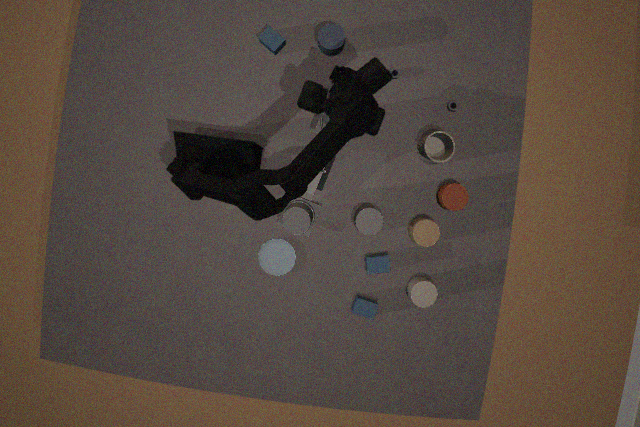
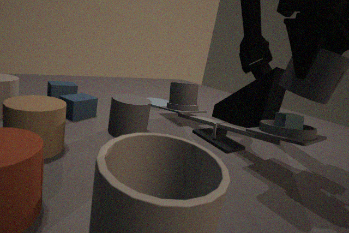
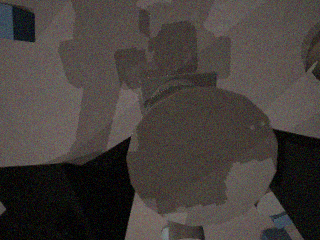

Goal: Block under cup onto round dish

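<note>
The teal block lies 7 cm below my gripper tip and 1 cm to the right of it. The rest, counted from my gripper tip: orange cup 32 cm ahead, 12 cm to the right, 12 cm below; blue-grey cylinder 21 cm to the left, 12 cm below, 4 cm behind; small balance 13 cm to the right, 12 cm below, 2 cm behind.
</note>
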